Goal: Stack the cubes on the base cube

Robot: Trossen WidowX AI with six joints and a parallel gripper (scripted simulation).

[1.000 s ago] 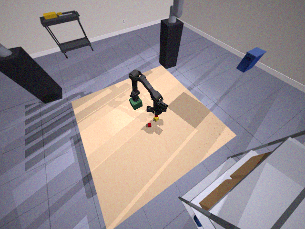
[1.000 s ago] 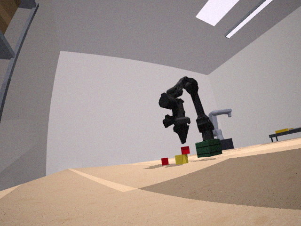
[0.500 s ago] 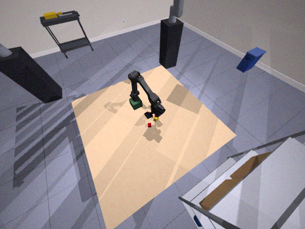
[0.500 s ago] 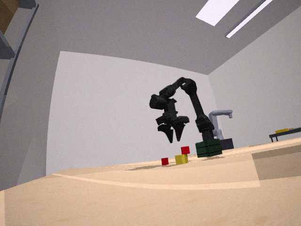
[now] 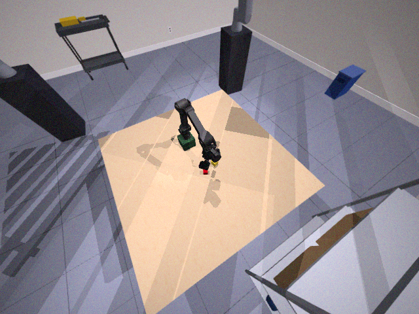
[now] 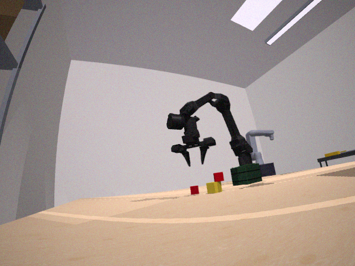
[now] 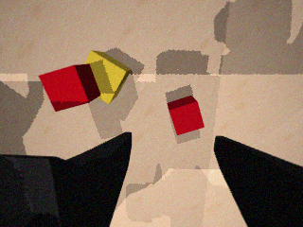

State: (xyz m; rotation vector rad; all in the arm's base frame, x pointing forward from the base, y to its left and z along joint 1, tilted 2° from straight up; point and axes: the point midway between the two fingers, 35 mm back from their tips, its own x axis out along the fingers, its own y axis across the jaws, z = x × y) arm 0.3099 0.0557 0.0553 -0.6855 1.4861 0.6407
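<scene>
Now: the yellow cube 30 mm behind my gripper tip, 70 mm to the left of it and 100 mm below it.
</scene>
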